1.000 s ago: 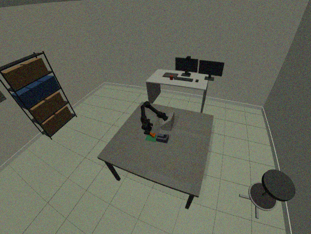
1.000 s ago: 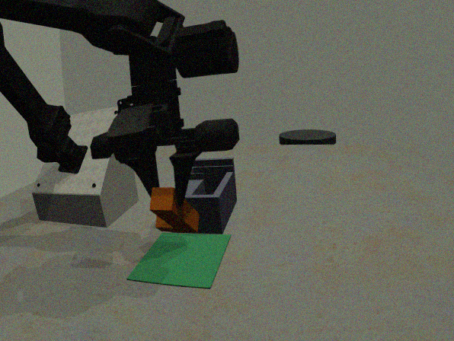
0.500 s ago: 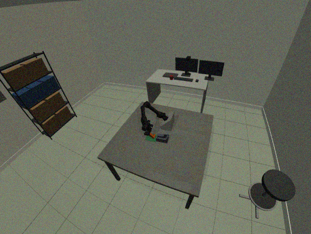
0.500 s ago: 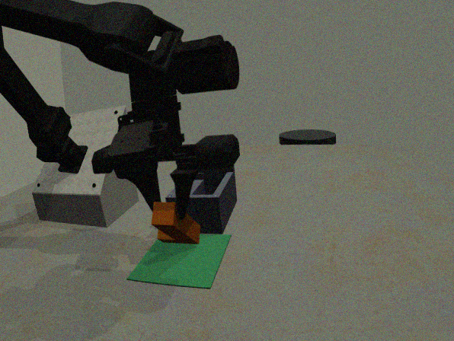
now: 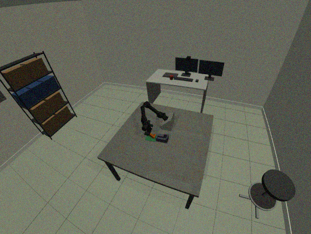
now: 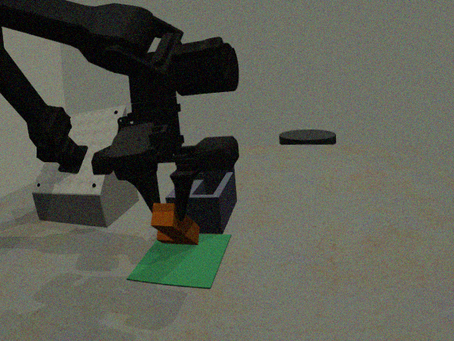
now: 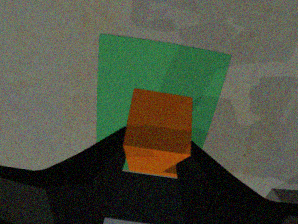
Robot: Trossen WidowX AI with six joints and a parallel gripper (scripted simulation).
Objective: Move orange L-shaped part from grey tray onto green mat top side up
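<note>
My gripper tip is 2 cm past the orange L-shaped part, 3 cm to the right of it and 3 cm above it. The rest, counted from my gripper tip: green mat 2 cm to the left, 9 cm below.
</note>
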